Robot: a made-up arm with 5 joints. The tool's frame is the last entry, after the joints.
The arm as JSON. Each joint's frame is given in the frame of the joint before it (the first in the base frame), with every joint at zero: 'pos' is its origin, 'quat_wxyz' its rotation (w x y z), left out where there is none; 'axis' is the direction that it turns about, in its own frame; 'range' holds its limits. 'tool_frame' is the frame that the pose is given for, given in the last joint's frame.
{
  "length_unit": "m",
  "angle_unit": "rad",
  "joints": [
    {
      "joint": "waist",
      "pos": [
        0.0,
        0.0,
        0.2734
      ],
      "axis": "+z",
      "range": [
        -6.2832,
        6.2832
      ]
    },
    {
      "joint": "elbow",
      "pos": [
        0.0,
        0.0,
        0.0
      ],
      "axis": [
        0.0,
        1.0,
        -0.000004
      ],
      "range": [
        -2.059,
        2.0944
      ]
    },
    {
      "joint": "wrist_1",
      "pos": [
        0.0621,
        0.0,
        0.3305
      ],
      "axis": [
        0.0,
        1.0,
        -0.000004
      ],
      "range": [
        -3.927,
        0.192
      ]
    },
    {
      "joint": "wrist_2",
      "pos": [
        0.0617,
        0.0,
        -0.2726
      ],
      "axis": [
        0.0,
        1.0,
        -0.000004
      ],
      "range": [
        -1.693,
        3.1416
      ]
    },
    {
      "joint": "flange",
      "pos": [
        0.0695,
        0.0,
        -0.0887
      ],
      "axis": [
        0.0,
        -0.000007,
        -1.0
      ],
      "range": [
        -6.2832,
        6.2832
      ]
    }
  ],
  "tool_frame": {
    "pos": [
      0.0,
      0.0,
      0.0
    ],
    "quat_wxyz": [
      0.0,
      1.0,
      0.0,
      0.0
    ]
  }
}
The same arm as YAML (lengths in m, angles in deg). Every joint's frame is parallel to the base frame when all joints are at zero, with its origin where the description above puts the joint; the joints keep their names.
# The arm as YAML. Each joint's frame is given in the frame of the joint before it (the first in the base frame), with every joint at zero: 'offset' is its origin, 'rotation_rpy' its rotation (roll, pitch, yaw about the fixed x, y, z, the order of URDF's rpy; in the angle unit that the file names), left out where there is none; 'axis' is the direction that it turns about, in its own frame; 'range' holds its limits. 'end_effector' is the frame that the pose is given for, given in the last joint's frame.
length_unit: m
angle_unit: deg
chain:
  - id: waist
    offset: [0.0, 0.0, 0.2734]
    axis: [0.0, 0.0, 1.0]
    range: [-360.0, 360.0]
  - id: elbow
    offset: [0.0, 0.0, 0.0]
    axis: [0.0, 1.0, 0.0]
    range: [-117.97, 120.0]
  - id: wrist_1
    offset: [0.0621, 0.0, 0.3305]
    axis: [0.0, 1.0, 0.0]
    range: [-225.0, 11.0]
  - id: wrist_2
    offset: [0.0617, 0.0, -0.2726]
    axis: [0.0, 1.0, 0.0]
    range: [-97.0, 180.0]
  - id: flange
    offset: [0.0695, 0.0, -0.0887]
    axis: [0.0, 0.0, -1.0]
    range: [-360.0, 360.0]
end_effector:
  offset: [0.0, 0.0, 0.0]
  rotation_rpy: [180.0, 0.0, 0.0]

